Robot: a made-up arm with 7 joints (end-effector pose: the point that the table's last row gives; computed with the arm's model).
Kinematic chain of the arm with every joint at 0, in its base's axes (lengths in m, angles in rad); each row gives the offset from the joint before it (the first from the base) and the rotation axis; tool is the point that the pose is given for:
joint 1: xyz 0 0 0.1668 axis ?
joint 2: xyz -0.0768 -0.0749 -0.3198 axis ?
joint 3: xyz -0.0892 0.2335 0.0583 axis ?
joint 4: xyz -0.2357 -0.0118 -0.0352 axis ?
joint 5: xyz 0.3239 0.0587 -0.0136 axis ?
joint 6: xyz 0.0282 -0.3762 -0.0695 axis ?
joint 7: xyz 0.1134 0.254 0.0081 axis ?
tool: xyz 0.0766 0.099 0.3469
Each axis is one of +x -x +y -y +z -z.
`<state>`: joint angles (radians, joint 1 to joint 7).
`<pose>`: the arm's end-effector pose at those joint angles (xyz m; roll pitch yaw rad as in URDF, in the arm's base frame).
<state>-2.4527 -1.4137 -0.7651 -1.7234 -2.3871 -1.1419 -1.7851</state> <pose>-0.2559 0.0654 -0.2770 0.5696 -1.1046 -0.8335</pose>
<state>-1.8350 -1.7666 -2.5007 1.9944 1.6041 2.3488 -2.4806</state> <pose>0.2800 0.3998 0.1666 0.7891 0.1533 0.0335</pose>
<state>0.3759 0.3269 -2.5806 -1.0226 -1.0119 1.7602 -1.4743</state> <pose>-0.2105 -0.2325 -0.6411 2.3160 0.6672 -0.5108</pose>
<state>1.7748 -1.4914 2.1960 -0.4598 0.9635 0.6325 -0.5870</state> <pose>0.1432 0.1152 0.0068 0.9266 -0.4002 1.1888</pose>
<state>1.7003 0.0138 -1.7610 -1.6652 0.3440 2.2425 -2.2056</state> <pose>0.1553 -0.1262 -0.1249 0.4582 -0.7105 0.6125</pose>
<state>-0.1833 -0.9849 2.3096 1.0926 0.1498 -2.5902 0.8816</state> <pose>-0.1809 0.4003 -0.4436 -2.8769 -0.1202 0.6222</pose>
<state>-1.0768 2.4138 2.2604 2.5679 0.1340 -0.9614 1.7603</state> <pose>0.8659 0.4250 -0.3328 1.3364 0.1454 1.3315</pose>
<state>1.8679 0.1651 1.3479 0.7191 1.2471 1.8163 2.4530</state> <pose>0.3718 -0.2034 0.1779 0.6649 0.8546 -0.0500</pose>
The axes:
joint 1: +z
joint 2: +y
joint 3: -z
joint 4: -y
joint 5: +z
joint 6: +y
joint 7: +x

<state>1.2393 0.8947 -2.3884 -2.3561 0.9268 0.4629 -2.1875</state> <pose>0.5096 0.0522 -0.3382 -0.5447 0.0543 -0.3703</pose>
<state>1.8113 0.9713 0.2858 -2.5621 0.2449 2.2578 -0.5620</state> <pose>-0.4690 -0.5245 0.5585 -0.9350 -0.5450 1.6072</pose>
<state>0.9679 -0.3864 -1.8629 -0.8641 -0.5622 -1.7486 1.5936</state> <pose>0.0073 0.1381 0.0235 0.4920 -0.6344 -3.0078</pose>
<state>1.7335 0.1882 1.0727 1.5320 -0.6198 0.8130 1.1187</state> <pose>0.0093 -0.5815 0.3430 1.6523 -0.5472 0.2867</pose>
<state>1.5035 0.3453 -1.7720 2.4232 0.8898 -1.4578 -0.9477</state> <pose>0.2378 -0.2149 -0.1076 2.5165 0.7460 -0.3221</pose>
